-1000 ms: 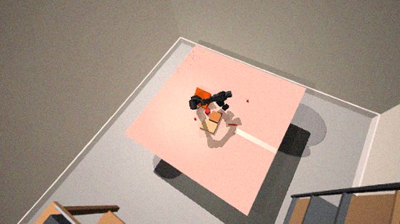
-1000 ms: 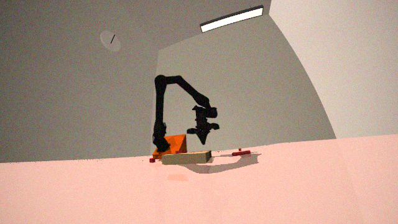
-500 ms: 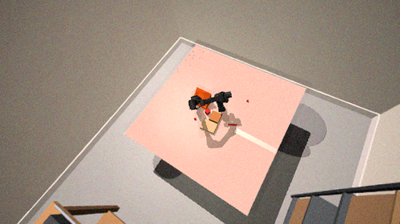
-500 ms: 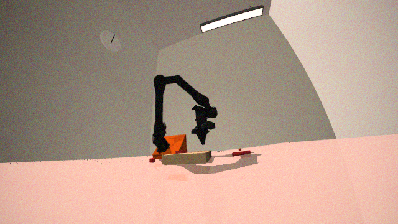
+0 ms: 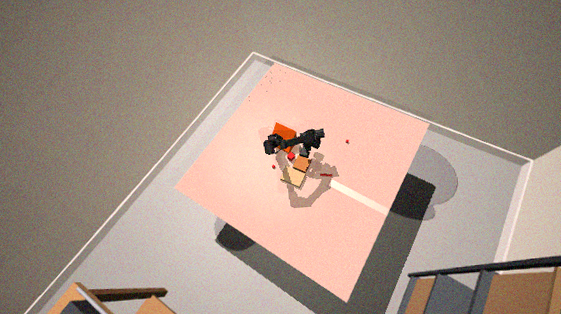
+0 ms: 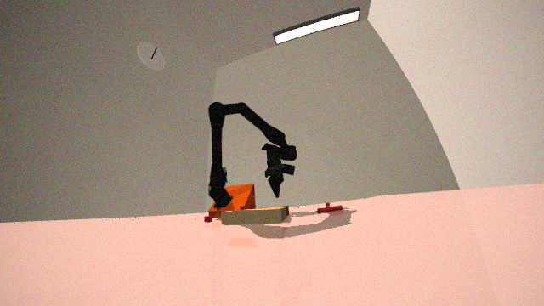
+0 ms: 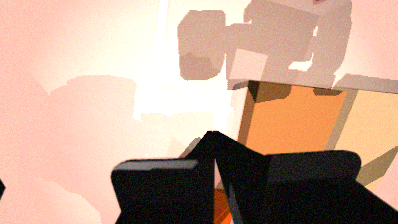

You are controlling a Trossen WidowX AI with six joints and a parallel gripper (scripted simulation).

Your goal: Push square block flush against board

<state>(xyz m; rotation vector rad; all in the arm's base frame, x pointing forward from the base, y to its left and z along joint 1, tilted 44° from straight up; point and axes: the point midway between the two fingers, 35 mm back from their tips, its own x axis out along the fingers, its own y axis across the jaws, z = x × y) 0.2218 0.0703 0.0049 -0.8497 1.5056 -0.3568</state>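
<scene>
Right now my gripper tip is 10 mm short of the square block, 90 mm to the left of it and 50 mm above it. The rest, counted from my gripper tip: tan board: 10 mm ahead, 210 mm to the right, 50 mm below; red stick: 190 mm ahead, 70 mm to the right, 50 mm below.
</scene>
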